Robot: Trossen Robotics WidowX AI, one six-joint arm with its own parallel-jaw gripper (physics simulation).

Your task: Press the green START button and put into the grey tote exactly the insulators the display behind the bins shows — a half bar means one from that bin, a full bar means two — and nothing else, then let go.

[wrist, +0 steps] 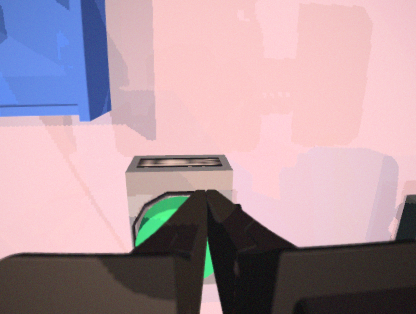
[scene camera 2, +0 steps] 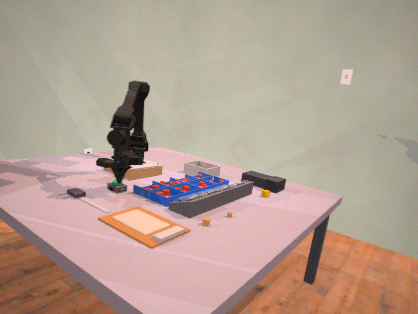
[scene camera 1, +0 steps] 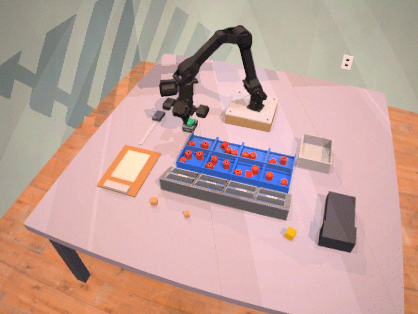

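Note:
My gripper [scene camera 1: 187, 121] [scene camera 2: 119, 183] [wrist: 205, 199] is shut and empty, pointing down with its tips at the green START button [scene camera 1: 191, 121] [scene camera 2: 115, 183] [wrist: 165, 212]. The fingers hide part of the button in the wrist view; whether it is pushed in I cannot tell. Red insulators [scene camera 1: 226, 164] [scene camera 2: 202, 184] lie in the compartments of the blue bins [scene camera 1: 260, 184] [scene camera 2: 151, 196] [wrist: 40, 90]. The long grey display [scene camera 1: 225, 199] [scene camera 2: 215, 201] stands along the bins; its windows show pale lines, too small to read. The grey tote [scene camera 1: 313, 164] [scene camera 2: 202, 172] stands beyond the bins; no red shows in it.
A black block [scene camera 1: 340, 220] [scene camera 2: 263, 181] and a yellow cube [scene camera 1: 290, 233] [scene camera 2: 265, 193] lie on the display's side of the table. Two small orange blocks [scene camera 1: 153, 201] [scene camera 2: 206, 222] lie near the display. An orange clipboard [scene camera 1: 108, 170] and a caliper-like tool [scene camera 1: 158, 116] [scene camera 2: 76, 192] lie beyond the button.

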